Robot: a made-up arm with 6 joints.
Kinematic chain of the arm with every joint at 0, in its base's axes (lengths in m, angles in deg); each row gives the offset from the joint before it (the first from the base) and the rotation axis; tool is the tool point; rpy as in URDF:
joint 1: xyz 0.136 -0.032 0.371 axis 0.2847 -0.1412 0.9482
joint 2: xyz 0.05 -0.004 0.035 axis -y
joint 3: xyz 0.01 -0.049 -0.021 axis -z
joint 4: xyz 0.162 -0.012 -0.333 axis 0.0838 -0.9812 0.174
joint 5: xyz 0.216 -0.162 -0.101 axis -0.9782 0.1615 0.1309
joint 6: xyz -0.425 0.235 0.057 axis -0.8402 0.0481 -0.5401
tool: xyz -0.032 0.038 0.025 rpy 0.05 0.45 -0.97
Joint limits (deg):
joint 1: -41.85..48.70
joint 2: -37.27..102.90
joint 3: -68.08..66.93
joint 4: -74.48..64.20
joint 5: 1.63..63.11
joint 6: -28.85..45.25
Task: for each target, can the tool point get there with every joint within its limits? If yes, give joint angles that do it. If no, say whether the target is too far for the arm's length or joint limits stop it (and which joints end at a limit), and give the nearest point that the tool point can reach.
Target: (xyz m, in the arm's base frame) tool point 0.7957 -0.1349 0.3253
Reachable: yes | joints -7.27 77.71 45.23 33.36 38.90 5.22
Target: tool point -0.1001 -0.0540 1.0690
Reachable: no: joint limits stop it (at a limit: joint 1, joint 2, joint 4, joint 5) | nearest point 0.2333 0.0479 0.6389 | short by 0.554 m
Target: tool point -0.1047 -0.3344 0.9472
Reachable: no: joint limits stop it (at a limit: joint 1, joint 2, joint 3, joint 4, joint 5) | nearest point 0.2373 -0.1574 0.6101 | short by 0.512 m
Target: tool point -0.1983 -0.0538 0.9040
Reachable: no: joint limits stop it (at a limit: joint 1, joint 2, joint 4, joint 5) | nearest point 0.2141 0.0638 0.6233 | short by 0.513 m
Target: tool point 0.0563 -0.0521 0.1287
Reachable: yes | joints -8.78 4.03 -33.04 -47.42 37.73 -2.17
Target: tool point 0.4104 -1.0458 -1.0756
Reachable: no: too far | nearest point 0.2710 -0.4827 -0.2113 | short by 1.041 m
